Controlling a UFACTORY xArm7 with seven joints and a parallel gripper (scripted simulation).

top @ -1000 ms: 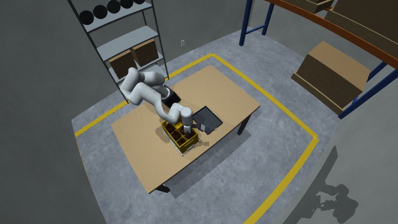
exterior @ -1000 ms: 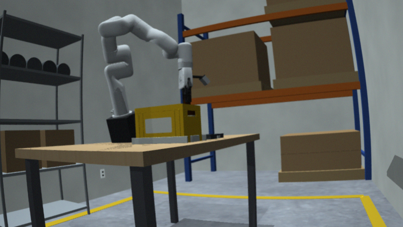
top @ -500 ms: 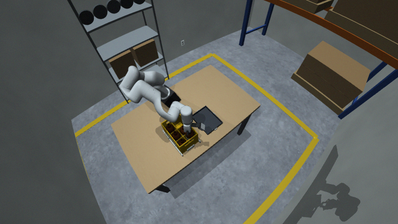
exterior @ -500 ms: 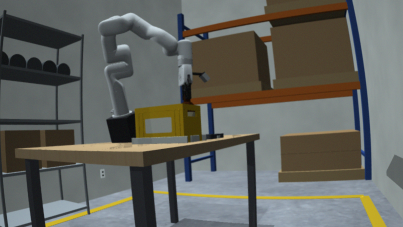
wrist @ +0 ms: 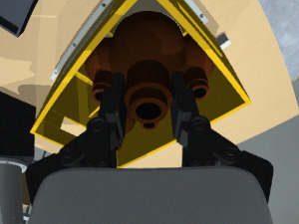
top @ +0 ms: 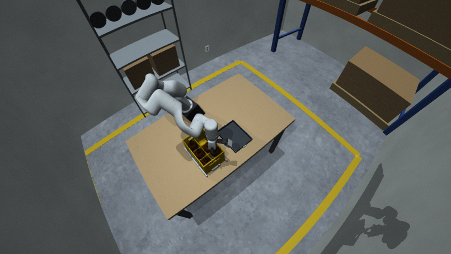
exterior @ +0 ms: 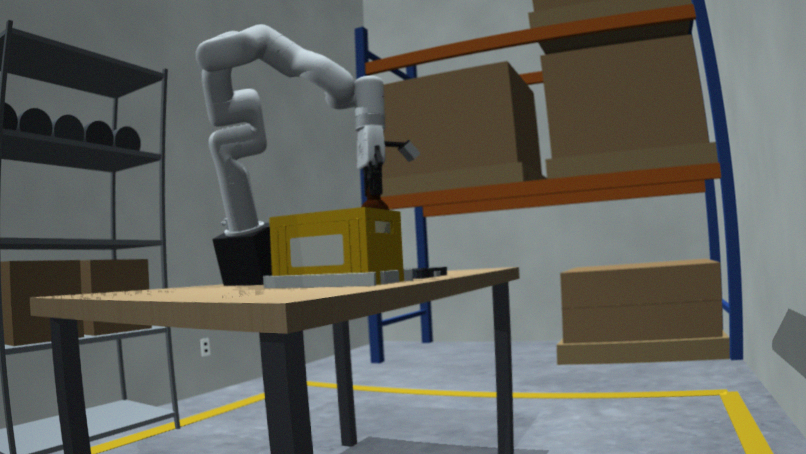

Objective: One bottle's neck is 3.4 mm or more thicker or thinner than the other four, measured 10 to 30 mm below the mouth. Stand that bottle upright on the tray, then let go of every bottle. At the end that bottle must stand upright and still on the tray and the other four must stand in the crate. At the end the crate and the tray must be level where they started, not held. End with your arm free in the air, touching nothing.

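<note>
Right now the bottle is 7 cm below my hand. Round my hand: tray 25 cm to the left, 22 cm below, 8 cm behind; then crate 15 cm below, 9 cm behind, 5 cm to the right.
</note>
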